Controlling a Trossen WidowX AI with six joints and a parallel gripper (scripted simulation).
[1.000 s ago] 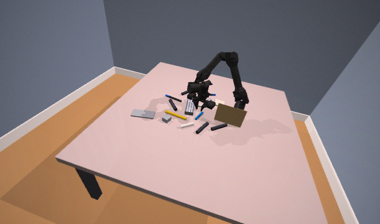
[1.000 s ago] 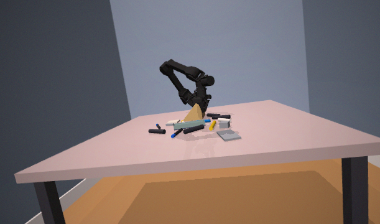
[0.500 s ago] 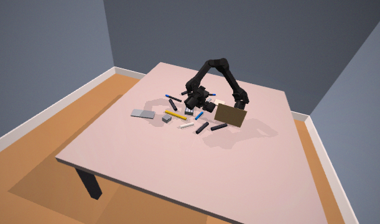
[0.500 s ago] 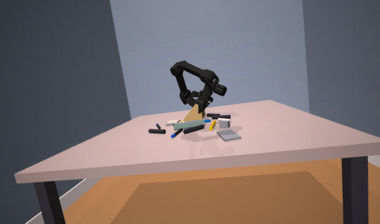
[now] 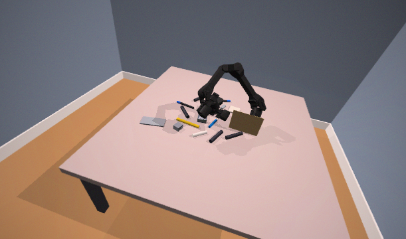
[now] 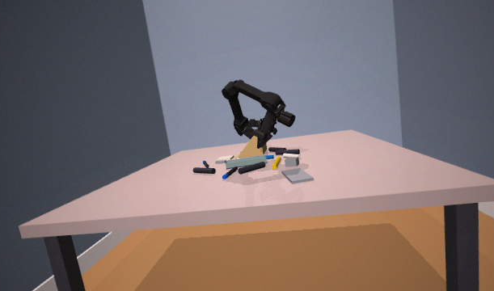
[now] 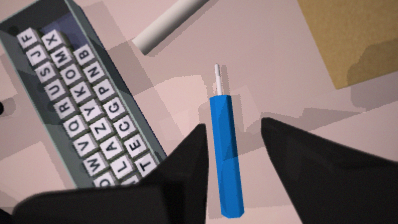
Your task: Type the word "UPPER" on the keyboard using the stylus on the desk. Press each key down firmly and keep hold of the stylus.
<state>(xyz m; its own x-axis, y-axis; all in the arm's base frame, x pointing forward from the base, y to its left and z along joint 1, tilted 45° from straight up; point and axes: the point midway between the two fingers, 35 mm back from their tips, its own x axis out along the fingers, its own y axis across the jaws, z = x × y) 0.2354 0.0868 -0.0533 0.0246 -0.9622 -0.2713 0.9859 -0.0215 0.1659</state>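
My gripper tip is 1 cm to the left of the stylus and 5 cm above it. From my gripper tip the other things lie so: yellow pen (15 cm ahead, 11 cm to the left, 5 cm below); then white cylinder (4 cm ahead, 16 cm to the left, 5 cm below); then grey cube (18 cm ahead, 17 cm to the left, 4 cm below).
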